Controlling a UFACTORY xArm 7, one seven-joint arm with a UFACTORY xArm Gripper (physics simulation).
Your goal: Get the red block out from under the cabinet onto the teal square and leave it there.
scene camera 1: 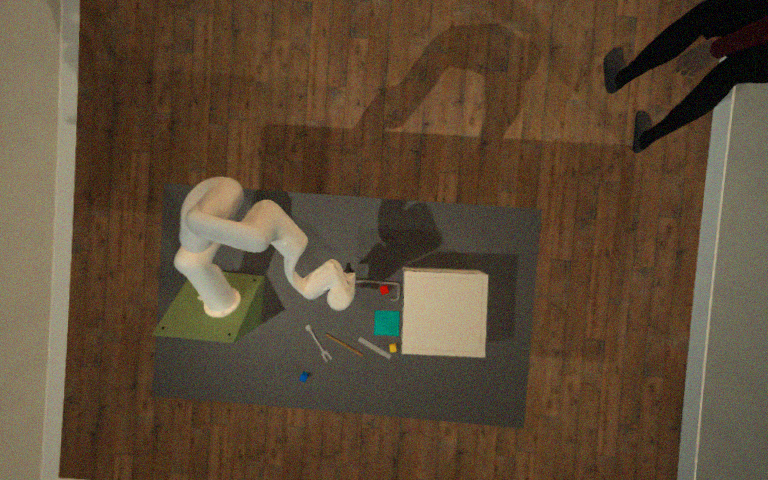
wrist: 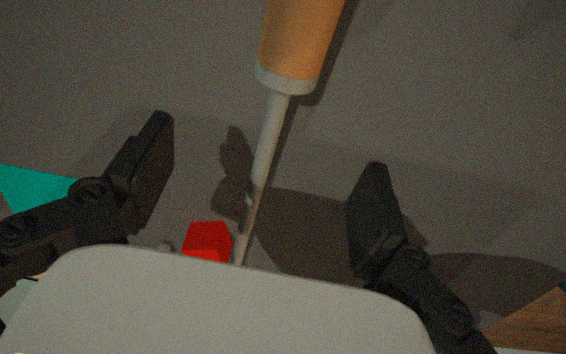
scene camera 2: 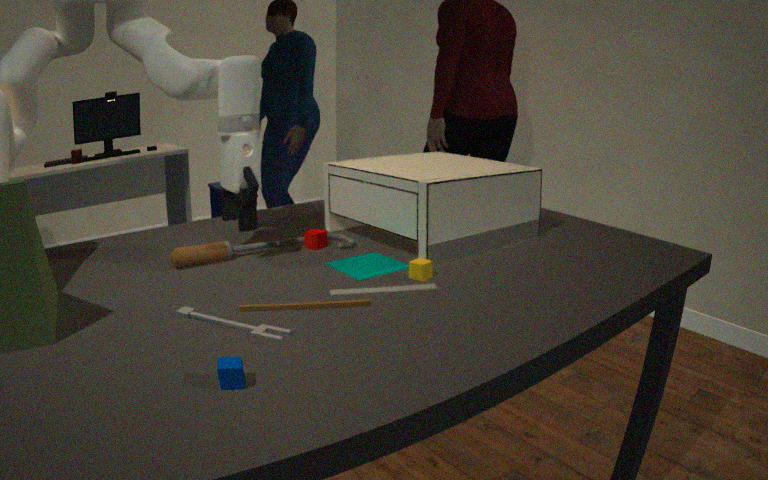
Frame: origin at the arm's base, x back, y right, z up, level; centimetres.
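Seen in the pictures: gripper, fingertip midpoint: (wrist: 268, 162) (scene camera 2: 238, 225); arm's base, link origin: (scene camera 1: 222, 302).
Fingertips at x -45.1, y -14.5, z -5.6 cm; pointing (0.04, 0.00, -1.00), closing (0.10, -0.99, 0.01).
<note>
Offsets run from my fingertips to a thing's top centre. "*": to the spot under its first point.
The red block {dx -14.0, dy +1.3, dz -2.8 cm} (scene camera 1: 384, 289) (scene camera 2: 316, 239) (wrist: 207, 240) lies on the table outside the cabinet {dx -37.1, dy +4.2, dz +7.8 cm} (scene camera 1: 444, 313) (scene camera 2: 481, 203), off the teal square {* dx -17.1, dy +15.1, dz -5.7 cm} (scene camera 1: 386, 323) (scene camera 2: 368, 266) (wrist: 35, 187) and a short way from its edge. A hook tool with an orange-brown handle (scene camera 2: 201, 254) (wrist: 300, 40) and a thin metal shaft {* dx -9.1, dy -1.2, dz -4.2 cm} (scene camera 1: 373, 281) (wrist: 267, 135) lies flat; its bent end is near the cabinet front, and the block is beside the shaft, within the bend. My gripper (scene camera 2: 239, 220) (wrist: 268, 162) is open and empty above the table, with the shaft showing between its fingers in the wrist view. The arm hides the handle in scene camera 1.
A yellow block {dx -21.3, dy +24.1, dz -3.2 cm} (scene camera 1: 393, 348) (scene camera 2: 420, 270) is near the cabinet's front corner post. A pale flat bar {dx -14.1, dy +25.9, dz -5.6 cm} (scene camera 1: 374, 347) (scene camera 2: 382, 289), a thin brown stick {dx -1.6, dy +26.7, dz -5.0 cm} (scene camera 1: 344, 344) (scene camera 2: 305, 306), a forked grey tool {dx +9.2, dy +27.8, dz -4.9 cm} (scene camera 1: 317, 341) (scene camera 2: 220, 320) and a blue block {dx +12.5, dy +42.2, dz -3.2 cm} (scene camera 1: 304, 376) (scene camera 2: 231, 373) also lie on the table.
</note>
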